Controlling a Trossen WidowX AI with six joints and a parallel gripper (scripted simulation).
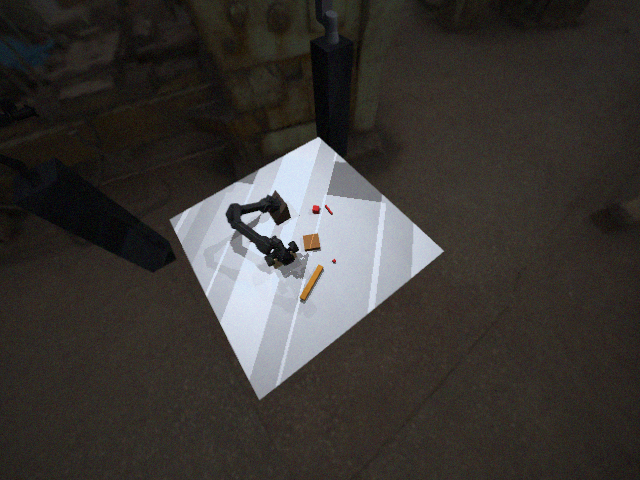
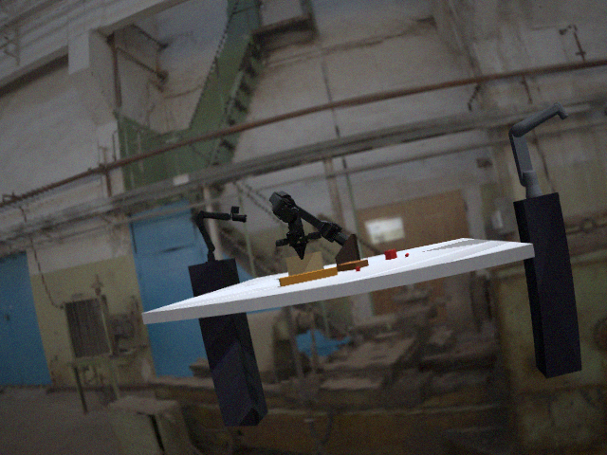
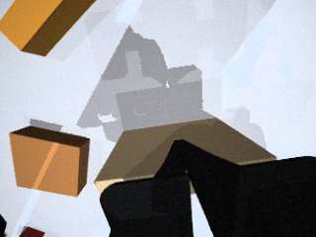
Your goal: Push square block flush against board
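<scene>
The pale tan slab is 2 cm behind my gripper tip and 3 cm below it. From my gripper tip the other things lie so: square block 3 cm behind, 20 cm to the left, 6 cm below; thin red stick 17 cm behind, 43 cm to the left, 7 cm below.
</scene>
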